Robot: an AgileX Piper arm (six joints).
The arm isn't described. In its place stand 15 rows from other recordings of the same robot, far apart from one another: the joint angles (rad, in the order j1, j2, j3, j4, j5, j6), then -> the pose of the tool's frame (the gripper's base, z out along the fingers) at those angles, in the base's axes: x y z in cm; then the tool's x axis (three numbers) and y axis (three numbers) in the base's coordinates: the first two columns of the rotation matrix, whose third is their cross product.
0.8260, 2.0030, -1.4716, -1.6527, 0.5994, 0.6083 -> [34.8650, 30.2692, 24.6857, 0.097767, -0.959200, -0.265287, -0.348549, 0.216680, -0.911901]
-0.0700, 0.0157, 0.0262, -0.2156, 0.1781, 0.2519 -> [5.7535, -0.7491, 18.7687, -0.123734, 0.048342, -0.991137, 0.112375, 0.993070, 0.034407]
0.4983, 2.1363, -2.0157, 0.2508, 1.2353, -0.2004 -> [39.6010, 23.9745, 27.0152, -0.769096, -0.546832, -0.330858, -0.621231, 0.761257, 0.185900]
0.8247, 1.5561, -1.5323, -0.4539, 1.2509, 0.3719 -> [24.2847, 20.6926, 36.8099, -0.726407, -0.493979, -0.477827, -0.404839, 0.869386, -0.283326]
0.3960, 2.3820, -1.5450, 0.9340, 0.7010, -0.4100 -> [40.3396, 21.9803, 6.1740, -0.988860, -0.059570, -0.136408, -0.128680, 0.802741, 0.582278]
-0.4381, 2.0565, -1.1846, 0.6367, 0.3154, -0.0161 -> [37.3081, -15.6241, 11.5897, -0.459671, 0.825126, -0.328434, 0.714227, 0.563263, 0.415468]
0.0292, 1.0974, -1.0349, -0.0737, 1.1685, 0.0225 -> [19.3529, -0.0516, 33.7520, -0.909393, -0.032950, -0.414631, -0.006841, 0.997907, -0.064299]
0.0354, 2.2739, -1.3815, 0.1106, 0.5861, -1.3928 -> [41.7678, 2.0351, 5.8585, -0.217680, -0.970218, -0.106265, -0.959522, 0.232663, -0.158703]
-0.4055, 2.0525, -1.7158, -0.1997, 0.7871, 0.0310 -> [41.7762, -19.3257, 23.7685, -0.831943, 0.237888, -0.501278, 0.367591, 0.913031, -0.176781]
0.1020, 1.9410, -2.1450, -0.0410, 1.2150, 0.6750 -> [42.5027, 3.9989, 39.2809, -0.674875, 0.547352, -0.494923, 0.424868, 0.836583, 0.345857]
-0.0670, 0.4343, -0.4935, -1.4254, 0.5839, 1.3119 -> [7.7590, -5.4955, 33.9073, -0.000362, -0.071423, -0.997446, 0.601798, 0.796593, -0.057260]
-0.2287, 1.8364, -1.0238, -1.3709, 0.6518, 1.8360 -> [33.8803, -13.4413, 17.9259, -0.378801, 0.494606, -0.782224, 0.849716, 0.520797, -0.082181]
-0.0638, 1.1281, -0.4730, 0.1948, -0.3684, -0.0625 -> [22.5132, -2.0739, 25.9829, -0.186839, 0.131131, -0.973599, 0.155086, 0.982561, 0.102576]
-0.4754, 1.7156, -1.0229, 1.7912, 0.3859, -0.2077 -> [34.5360, -14.0192, 23.0402, 0.154740, 0.965997, 0.207137, 0.435008, -0.254864, 0.863604]
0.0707, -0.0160, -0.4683, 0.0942, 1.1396, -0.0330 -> [-0.7994, 0.7229, 26.2561, -0.536172, -0.031510, -0.843520, -0.138844, 0.988984, 0.051310]
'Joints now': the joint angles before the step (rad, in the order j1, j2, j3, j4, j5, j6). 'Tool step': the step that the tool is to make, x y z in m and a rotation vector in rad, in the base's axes. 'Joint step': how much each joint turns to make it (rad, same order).
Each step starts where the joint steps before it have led.
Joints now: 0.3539 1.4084 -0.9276 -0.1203 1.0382 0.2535
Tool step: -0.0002 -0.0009 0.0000 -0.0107 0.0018 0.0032
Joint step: 0.0001 -0.0001 0.0002 -0.0099 0.0054 0.0001
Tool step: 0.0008 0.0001 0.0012 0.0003 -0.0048 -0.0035
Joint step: -0.0001 0.0002 -0.0049 -0.0021 0.0006 0.0042
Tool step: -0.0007 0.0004 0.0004 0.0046 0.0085 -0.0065
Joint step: 0.0002 -0.0002 -0.0021 0.0079 0.0091 0.0027
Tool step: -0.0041 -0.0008 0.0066 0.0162 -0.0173 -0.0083
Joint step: -0.0002 -0.0280 0.0002 0.0096 0.0065 0.0040
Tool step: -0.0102 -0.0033 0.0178 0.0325 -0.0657 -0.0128
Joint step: -0.0001 -0.0758 -0.0002 0.0062 0.0042 0.0105
